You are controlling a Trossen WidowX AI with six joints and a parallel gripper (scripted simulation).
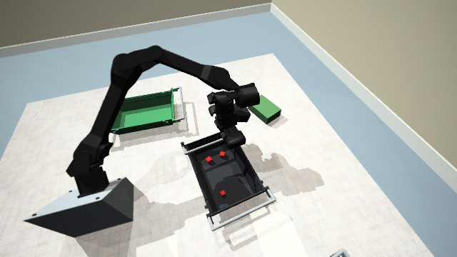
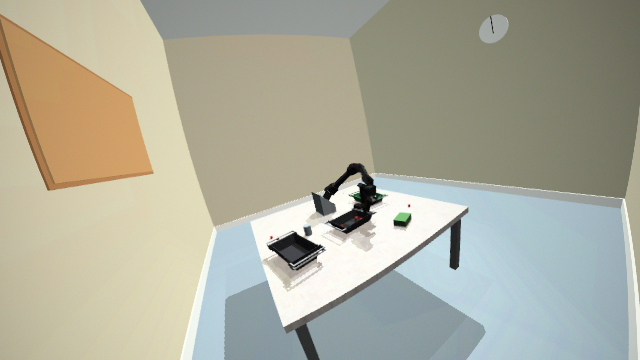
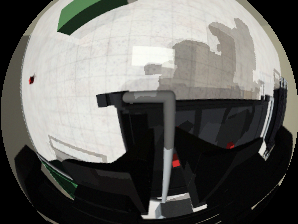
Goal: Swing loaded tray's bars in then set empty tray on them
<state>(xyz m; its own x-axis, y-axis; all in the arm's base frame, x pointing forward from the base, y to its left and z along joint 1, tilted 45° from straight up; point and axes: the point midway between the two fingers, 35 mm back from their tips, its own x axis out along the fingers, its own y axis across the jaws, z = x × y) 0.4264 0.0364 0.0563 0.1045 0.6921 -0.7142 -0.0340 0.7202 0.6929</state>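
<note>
The green tray is 280 mm behind my gripper tip, 280 mm to the left of it and 10 mm below it. The rest, counted from my gripper tip: small red marker (110 mm ahead, 340 mm to the left, 50 mm below); then grey cylinder (210 mm behind, 380 mm to the right, 20 mm below); then dark green block (210 mm ahead, 110 mm to the left, 40 mm below).
</note>
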